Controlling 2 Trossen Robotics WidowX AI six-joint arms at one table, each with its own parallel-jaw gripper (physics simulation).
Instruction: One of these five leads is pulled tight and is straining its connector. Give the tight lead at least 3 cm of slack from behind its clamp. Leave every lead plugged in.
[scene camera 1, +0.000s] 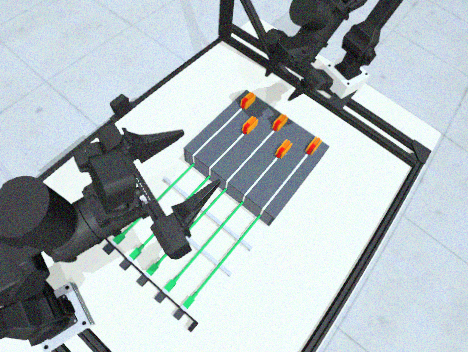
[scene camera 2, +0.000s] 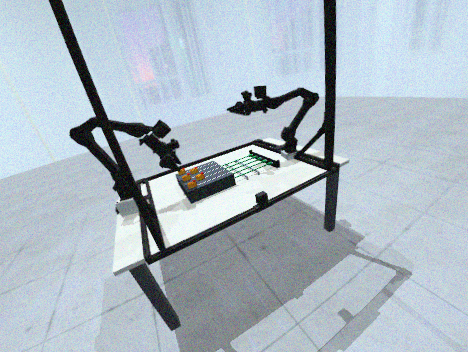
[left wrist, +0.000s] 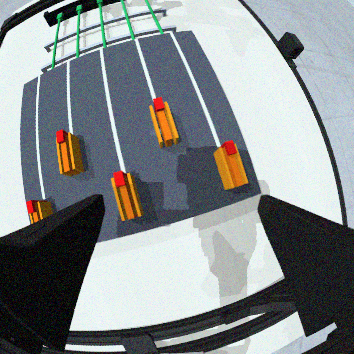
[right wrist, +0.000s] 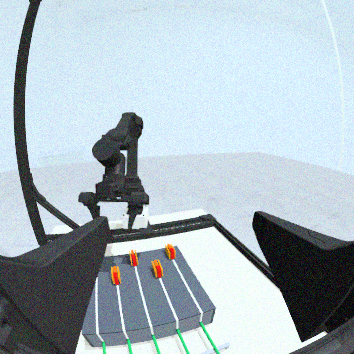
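Where they show: left gripper, between the fingertips: (scene camera 1: 277, 88) (scene camera 2: 180, 167) (left wrist: 184, 203) (right wrist: 112, 231); right gripper, between the fingertips: (scene camera 1: 201, 155) (scene camera 2: 228, 110) (right wrist: 182, 222); left arm's base, origin of its link: (scene camera 1: 347, 69) (scene camera 2: 127, 196); right arm's base, origin of its link: (scene camera 1: 57, 316) (scene camera 2: 291, 151).
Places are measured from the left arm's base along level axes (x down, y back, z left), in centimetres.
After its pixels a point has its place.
Five green leads continue as white lines across a dark grey block (scene camera 1: 222, 142) {x 1.0, y -46.1, z 1.2 cm} (scene camera 2: 212, 187) (left wrist: 87, 100) {x 1.0, y -41.9, z 10.6 cm} (right wrist: 134, 310) {x 1.0, y -47.4, z 7.1 cm}. Their green plugs meet a black connector rail (scene camera 1: 193, 325) {x 3.2, y -73.7, z 32.3 cm} (left wrist: 52, 19) {x 5.8, y -73.2, z 30.9 cm}. Each line ends at an orange clamp with a red part, such as the left one (scene camera 1: 247, 100) {x -1.0, y -34.1, z -5.1 cm} (left wrist: 231, 167) {x -1.3, y -33.2, z -5.3 cm} and the right one (scene camera 1: 313, 146) {x -1.9, y -29.0, z 15.2 cm} in scene camera 1. The leads look straight; I cannot tell which is tight. My left gripper (scene camera 1: 282, 84) {x -8.2, y -30.1, z -0.1 cm} (left wrist: 184, 203) {x -8.2, y -30.1, z -0.1 cm} is open and empty above the clamp end of the block. My right gripper (scene camera 1: 200, 157) {x -28.0, y -60.9, z 15.7 cm} (right wrist: 182, 222) {x -28.0, y -60.9, z 15.7 cm} is open and empty, high above the leads.
Two pale thin bars (scene camera 1: 242, 241) {x 5.6, y -55.2, z 23.5 cm} (scene camera 1: 220, 266) {x 5.6, y -62.5, z 25.4 cm} cross under the leads between block and rail. A black frame edges the white table, with a small black box (scene camera 1: 120, 104) {x 2.6, y -62.0, z -23.9 cm} (scene camera 2: 261, 198) {x 3.7, y -61.4, z -26.6 cm} (left wrist: 290, 47) {x 4.0, y -60.2, z -24.3 cm} on one long side. Black posts rise at the table's ends.
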